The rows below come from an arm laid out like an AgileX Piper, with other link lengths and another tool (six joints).
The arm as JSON. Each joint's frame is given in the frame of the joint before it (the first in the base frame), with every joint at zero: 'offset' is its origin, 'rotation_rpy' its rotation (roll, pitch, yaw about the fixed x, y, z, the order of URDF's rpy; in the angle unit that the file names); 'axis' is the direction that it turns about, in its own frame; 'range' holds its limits. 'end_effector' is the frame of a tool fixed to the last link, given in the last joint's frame.
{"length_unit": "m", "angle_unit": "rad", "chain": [
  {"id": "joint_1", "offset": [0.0, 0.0, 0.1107], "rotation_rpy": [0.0, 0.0, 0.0], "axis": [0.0, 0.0, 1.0], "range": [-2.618, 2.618]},
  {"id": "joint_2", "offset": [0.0, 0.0, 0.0], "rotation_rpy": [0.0, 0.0, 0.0], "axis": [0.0, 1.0, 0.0], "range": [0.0, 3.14]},
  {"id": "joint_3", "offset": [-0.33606, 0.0, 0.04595], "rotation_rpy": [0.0, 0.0, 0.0], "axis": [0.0, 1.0, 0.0], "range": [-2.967, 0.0]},
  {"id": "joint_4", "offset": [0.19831, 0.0, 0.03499], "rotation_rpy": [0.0, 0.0, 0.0], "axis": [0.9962, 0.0, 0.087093], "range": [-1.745, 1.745]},
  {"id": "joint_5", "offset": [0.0, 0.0, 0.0], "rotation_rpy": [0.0, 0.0, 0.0], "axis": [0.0, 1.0, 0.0], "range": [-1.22, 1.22]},
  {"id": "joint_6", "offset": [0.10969, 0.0, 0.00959], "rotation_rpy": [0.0, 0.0, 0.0], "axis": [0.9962, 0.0, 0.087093], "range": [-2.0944, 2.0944]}
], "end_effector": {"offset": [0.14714, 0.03, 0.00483], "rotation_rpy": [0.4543, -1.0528, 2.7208]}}
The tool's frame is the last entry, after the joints.
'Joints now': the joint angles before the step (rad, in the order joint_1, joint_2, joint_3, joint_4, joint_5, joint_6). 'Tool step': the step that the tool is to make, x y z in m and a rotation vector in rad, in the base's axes. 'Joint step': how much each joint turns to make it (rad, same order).
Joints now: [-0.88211, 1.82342, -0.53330, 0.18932, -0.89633, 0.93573]
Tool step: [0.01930, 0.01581, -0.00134, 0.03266, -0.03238, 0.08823]
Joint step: [-0.00001, -0.00001, -0.00001, -0.12535, 0.01403, 0.09431]
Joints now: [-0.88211, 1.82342, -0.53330, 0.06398, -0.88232, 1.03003]
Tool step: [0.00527, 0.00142, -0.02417, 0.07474, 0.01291, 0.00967]
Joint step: [-0.00001, 0.04042, -0.00901, -0.02755, 0.03640, 0.04836]
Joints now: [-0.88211, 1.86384, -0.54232, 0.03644, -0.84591, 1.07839]
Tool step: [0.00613, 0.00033, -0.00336, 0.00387, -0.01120, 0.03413]
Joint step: [-0.01899, 0.02266, -0.00660, -0.07074, -0.02006, 0.03669]
